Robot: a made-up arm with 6 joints. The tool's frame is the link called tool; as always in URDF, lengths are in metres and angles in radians.
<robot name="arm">
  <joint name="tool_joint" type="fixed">
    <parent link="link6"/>
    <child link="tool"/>
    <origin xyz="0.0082 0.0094 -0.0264" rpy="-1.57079 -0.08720 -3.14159"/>
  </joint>
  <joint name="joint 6" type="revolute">
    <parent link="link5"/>
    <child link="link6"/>
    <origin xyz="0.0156 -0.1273 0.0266" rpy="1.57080 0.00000 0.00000"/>
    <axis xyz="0 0 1"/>
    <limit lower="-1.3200" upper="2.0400"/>
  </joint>
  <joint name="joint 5" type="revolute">
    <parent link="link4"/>
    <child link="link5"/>
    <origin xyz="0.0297 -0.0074 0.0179" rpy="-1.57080 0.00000 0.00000"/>
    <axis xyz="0 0 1"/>
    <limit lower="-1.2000" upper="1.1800"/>
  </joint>
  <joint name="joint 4" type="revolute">
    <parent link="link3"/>
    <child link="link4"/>
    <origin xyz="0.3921 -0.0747 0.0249" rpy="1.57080 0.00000 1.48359"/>
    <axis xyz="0 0 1"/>
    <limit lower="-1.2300" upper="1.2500"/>
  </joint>
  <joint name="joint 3" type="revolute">
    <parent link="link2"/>
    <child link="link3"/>
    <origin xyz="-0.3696 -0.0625 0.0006"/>
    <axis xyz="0 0 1"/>
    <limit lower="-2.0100" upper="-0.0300"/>
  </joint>
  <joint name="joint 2" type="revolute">
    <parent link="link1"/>
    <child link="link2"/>
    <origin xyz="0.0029 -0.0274 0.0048" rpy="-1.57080 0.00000 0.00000"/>
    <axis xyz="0 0 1"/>
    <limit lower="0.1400" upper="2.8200"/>
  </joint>
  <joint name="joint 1" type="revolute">
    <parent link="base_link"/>
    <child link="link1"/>
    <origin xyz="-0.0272 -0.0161 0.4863"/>
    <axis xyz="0 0 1"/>
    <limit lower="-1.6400" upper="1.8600"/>
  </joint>
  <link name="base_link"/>
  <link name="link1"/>
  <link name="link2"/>
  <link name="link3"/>
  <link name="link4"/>
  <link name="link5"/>
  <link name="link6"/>
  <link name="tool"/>
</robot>
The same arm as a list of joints. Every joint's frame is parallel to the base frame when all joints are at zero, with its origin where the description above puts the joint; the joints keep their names.
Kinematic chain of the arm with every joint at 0, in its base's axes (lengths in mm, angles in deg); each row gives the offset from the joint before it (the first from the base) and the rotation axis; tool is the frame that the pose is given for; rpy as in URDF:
joint 1: xyz -27.2 -16.1 486.3 axis +z
joint 2: xyz 2.9 -27.4 4.8 axis +y
joint 3: xyz -369.6 0.6 62.5 axis +y
joint 4: xyz 392.1 24.9 74.7 axis 0.9962 0 0.0871
joint 5: xyz 20.4 -7.4 -28.0 axis +y
joint 6: xyz 128.2 26.6 -4.5 axis 0.9962 0 0.0871
tool: xyz -25.6 9.4 -10.5 rpy 90.00 -90.00 0.00
Joint limits (deg, base to tool): -93.97..106.57 8.02..161.57 -115.16..-1.72 -70.47..71.62 -68.75..67.61 -75.63..116.88

